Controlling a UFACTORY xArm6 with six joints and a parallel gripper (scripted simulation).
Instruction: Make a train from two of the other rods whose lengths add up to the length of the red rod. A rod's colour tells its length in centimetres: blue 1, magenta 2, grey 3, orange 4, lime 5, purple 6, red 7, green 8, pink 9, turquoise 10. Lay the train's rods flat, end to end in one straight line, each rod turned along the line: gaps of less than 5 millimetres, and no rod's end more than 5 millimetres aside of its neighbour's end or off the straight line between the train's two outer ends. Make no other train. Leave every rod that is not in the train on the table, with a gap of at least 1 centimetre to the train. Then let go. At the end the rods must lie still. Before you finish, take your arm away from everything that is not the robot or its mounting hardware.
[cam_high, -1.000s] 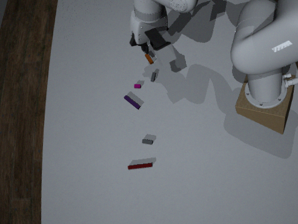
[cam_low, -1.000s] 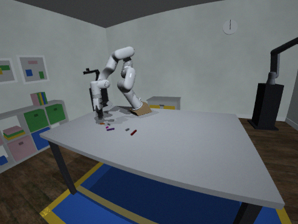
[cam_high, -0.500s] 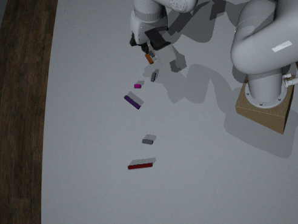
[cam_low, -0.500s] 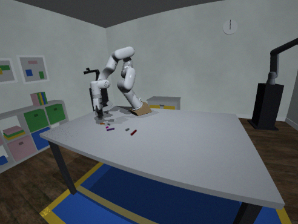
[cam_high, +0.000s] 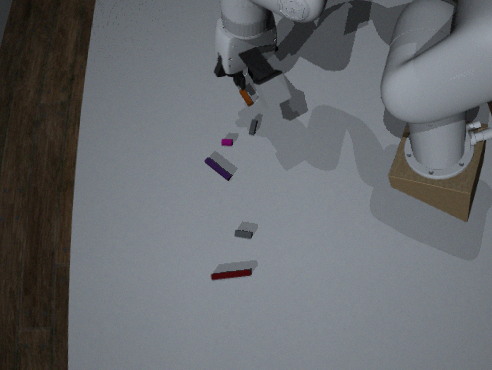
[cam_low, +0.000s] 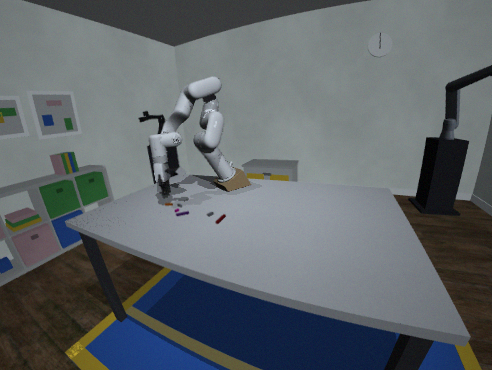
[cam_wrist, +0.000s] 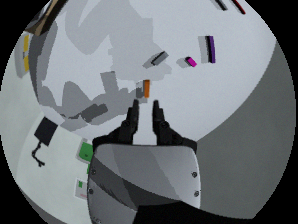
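Right now the orange rod is 8 cm below my hand. Also, from my hand: red rod 8 cm ahead, 35 cm to the left, 8 cm below; magenta rod 5 cm ahead, 10 cm to the left, 8 cm below; purple rod 8 cm ahead, 15 cm to the left, 8 cm below.
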